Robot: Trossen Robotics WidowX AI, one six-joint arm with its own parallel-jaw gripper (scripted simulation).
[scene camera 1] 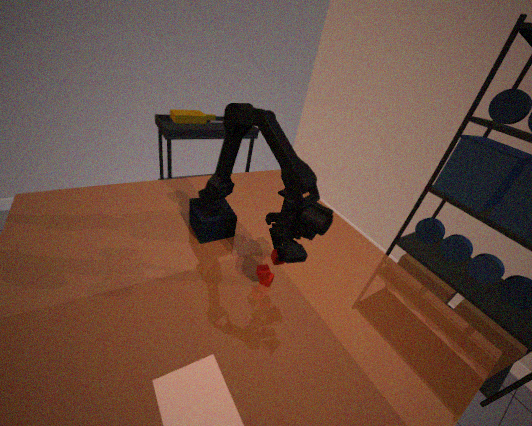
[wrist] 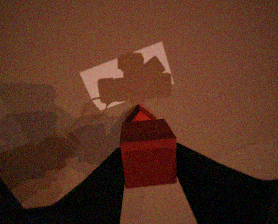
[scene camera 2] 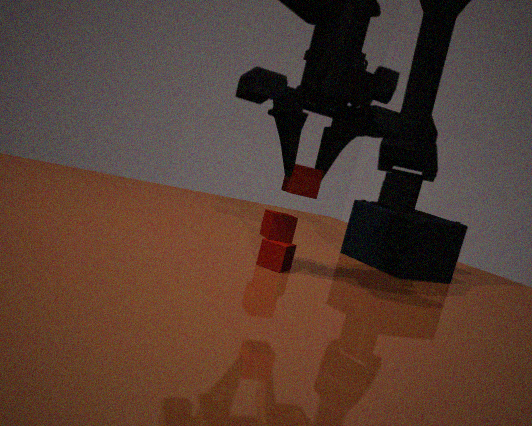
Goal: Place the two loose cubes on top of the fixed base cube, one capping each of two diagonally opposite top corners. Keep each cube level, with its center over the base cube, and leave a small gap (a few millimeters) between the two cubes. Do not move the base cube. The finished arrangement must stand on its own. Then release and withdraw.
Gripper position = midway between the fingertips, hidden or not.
Observation:
My gripper (scene camera 2: 302, 180) holds a red cube (scene camera 2: 305, 181). I also see a red cube (scene camera 2: 277, 256) and a red cube (scene camera 2: 277, 226).
My gripper is seen too in scene camera 1 (scene camera 1: 278, 256) and in the wrist view (wrist: 147, 150).

